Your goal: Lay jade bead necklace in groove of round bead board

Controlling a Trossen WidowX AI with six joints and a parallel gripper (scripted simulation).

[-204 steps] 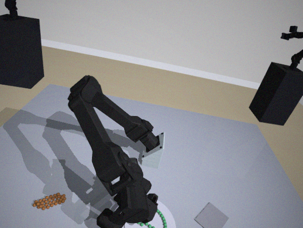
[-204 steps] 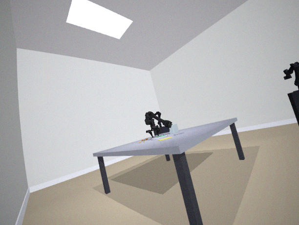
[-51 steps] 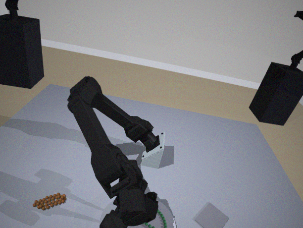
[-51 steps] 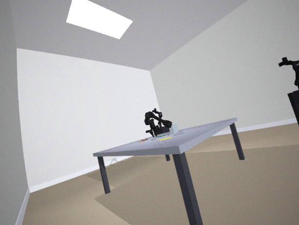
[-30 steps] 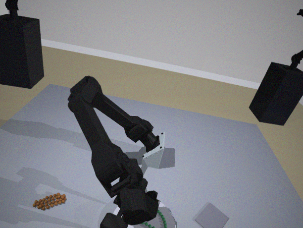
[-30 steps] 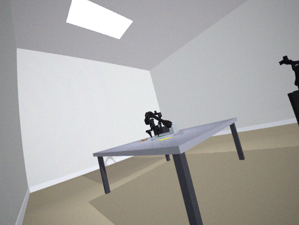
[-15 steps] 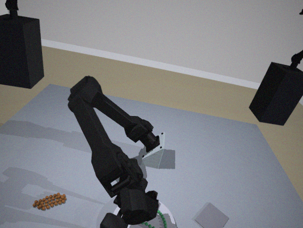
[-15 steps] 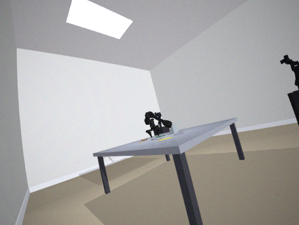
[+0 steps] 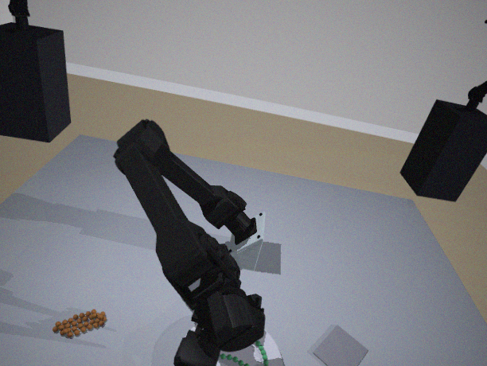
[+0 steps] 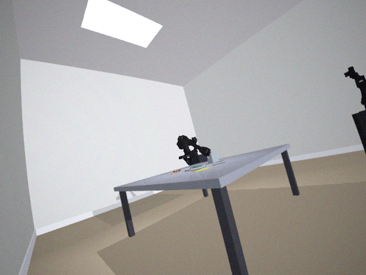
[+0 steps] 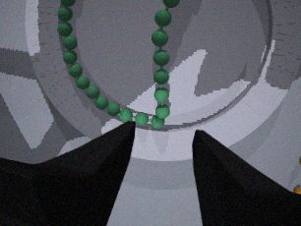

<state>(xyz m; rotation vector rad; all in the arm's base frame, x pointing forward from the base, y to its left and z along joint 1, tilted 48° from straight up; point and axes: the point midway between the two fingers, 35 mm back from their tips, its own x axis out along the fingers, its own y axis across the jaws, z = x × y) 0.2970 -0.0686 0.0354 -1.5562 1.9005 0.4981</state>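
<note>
The round bead board is 1 cm ahead of my gripper tip, 5 cm to the left of it and 4 cm below it. Also, from my gripper tip: yellow strip: 20 cm ahead, 28 cm to the left, 4 cm below; then flat grey square: 4 cm behind, 29 cm to the left, 4 cm below.
</note>
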